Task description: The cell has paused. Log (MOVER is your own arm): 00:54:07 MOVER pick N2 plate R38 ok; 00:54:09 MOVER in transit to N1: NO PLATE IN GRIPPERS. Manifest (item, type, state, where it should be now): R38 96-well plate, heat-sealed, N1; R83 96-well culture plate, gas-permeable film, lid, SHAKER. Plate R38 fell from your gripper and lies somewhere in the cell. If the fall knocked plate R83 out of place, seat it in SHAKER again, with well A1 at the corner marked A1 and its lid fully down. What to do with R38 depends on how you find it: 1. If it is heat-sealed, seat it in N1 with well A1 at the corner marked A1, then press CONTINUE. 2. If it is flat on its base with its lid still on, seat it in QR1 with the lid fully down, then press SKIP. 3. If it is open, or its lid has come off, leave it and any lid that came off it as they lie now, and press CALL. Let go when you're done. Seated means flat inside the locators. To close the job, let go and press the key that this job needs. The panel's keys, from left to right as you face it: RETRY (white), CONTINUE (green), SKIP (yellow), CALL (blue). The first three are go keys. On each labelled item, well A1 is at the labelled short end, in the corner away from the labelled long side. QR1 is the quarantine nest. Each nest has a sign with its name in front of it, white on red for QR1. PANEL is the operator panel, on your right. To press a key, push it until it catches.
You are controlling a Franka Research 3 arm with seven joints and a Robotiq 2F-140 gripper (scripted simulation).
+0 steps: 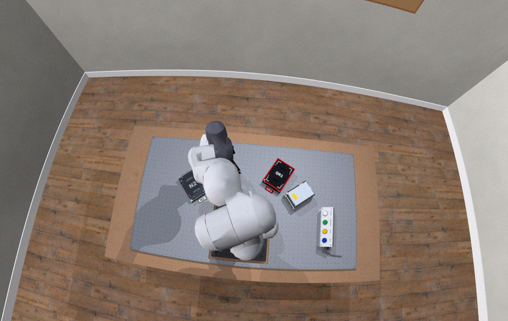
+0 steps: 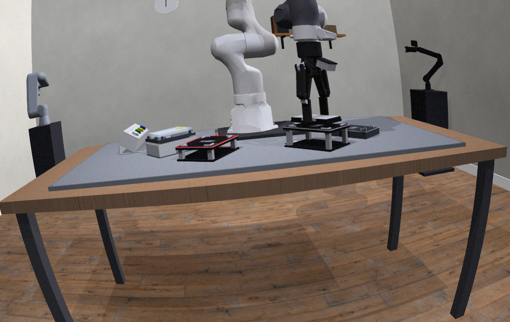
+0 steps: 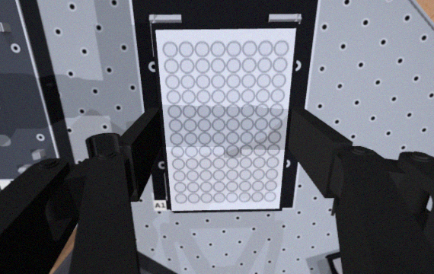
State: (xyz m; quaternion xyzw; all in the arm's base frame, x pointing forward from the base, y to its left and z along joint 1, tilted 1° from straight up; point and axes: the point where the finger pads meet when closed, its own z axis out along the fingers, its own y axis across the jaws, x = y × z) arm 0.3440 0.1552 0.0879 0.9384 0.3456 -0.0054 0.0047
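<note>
Now: hand 50 mm above the N1 nest. From my hand the other things lie so: QR1 nest: 20 mm behind, 320 mm to the right, 70 mm below; plate R38: 20 mm below; retry key: 230 mm behind, 580 mm to the right, 30 mm below.
</note>
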